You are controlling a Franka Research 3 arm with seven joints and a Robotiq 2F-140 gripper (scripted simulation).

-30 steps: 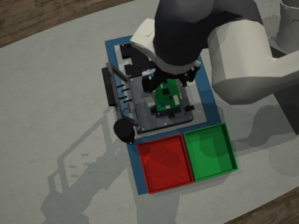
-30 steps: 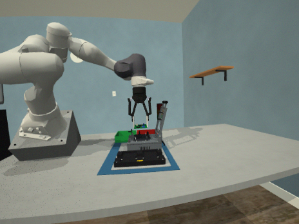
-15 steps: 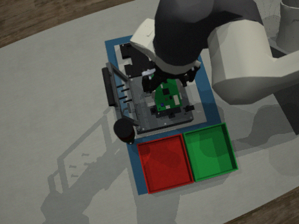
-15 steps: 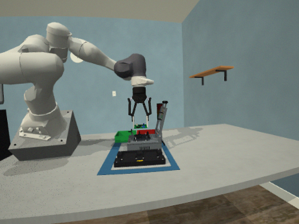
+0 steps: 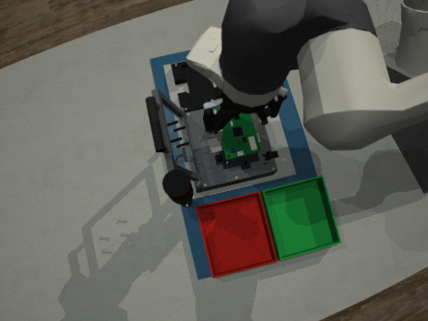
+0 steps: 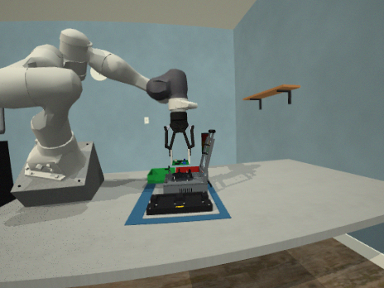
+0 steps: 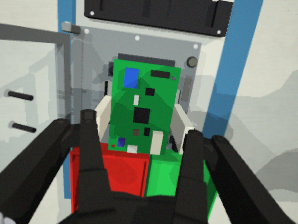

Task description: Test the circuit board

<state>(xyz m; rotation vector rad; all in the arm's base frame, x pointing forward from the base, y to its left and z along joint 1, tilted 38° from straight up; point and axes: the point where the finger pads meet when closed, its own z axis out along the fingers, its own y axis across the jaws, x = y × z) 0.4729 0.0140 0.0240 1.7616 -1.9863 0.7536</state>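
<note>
Right now my hand is 2 cm above the green circuit board. Also, from my hand: latch hook: 5 cm behind, 7 cm to the left, 7 cm below; then clear lid: 12 cm ahead, 2 cm to the right, 3 cm above; then tester plate: 1 cm ahead, 1 cm to the left, 8 cm below.
</note>
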